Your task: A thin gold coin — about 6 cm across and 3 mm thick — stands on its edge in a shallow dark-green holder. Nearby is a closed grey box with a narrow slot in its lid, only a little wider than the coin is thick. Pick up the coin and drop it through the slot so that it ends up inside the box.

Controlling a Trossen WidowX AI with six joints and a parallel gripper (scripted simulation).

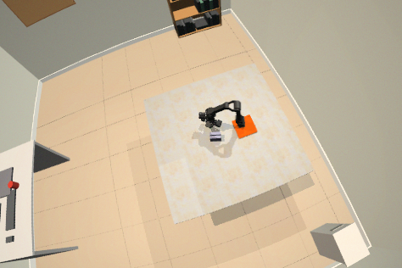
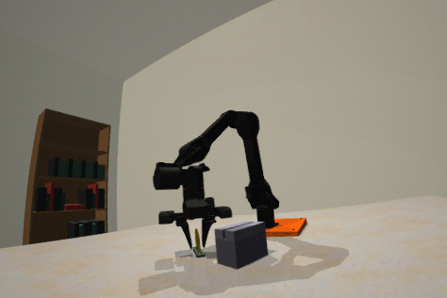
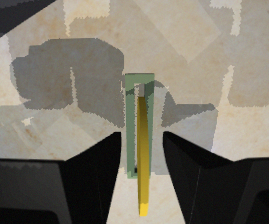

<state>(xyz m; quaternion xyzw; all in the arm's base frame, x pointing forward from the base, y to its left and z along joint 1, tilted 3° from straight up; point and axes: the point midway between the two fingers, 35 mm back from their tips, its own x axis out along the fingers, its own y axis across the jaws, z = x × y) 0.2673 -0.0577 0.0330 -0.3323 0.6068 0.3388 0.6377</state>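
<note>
The thin gold coin lies 2 cm above my gripper tip.
</note>
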